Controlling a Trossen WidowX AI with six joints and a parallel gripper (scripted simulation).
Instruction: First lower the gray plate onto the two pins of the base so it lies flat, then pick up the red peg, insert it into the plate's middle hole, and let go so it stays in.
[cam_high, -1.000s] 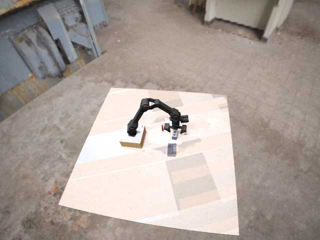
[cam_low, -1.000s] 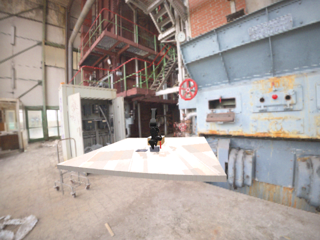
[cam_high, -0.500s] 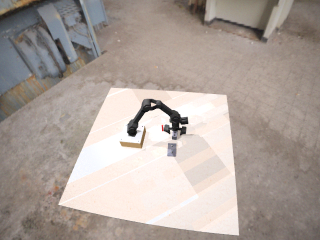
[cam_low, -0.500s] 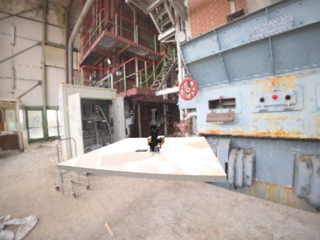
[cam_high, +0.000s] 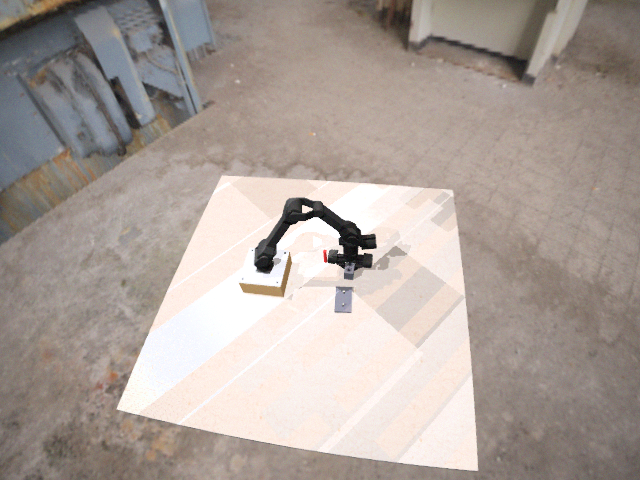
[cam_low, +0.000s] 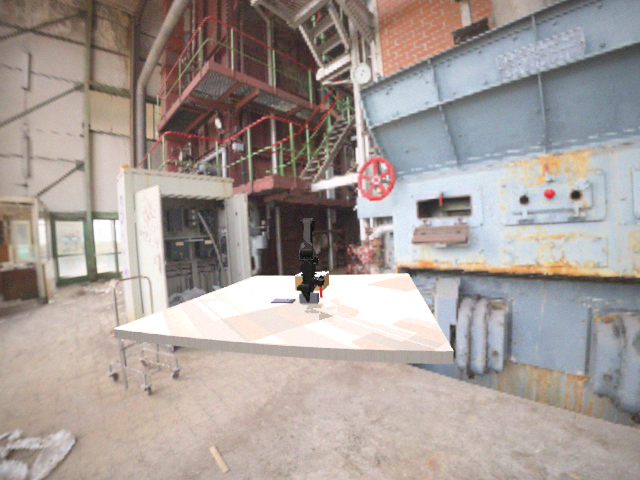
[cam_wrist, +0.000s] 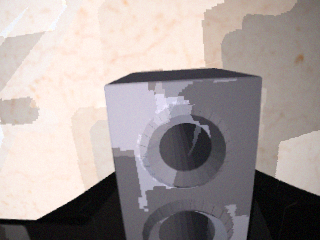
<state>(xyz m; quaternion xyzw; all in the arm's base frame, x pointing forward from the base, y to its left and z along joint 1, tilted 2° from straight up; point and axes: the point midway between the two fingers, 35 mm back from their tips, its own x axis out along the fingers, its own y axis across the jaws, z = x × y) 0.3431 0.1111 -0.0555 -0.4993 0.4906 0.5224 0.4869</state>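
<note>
Right now my gripper tip is 15 cm to the left of the gray base. Round my gripper tip: gray plate: 3 cm above; then red peg: 12 cm behind, 3 cm to the left, 3 cm above.
</note>
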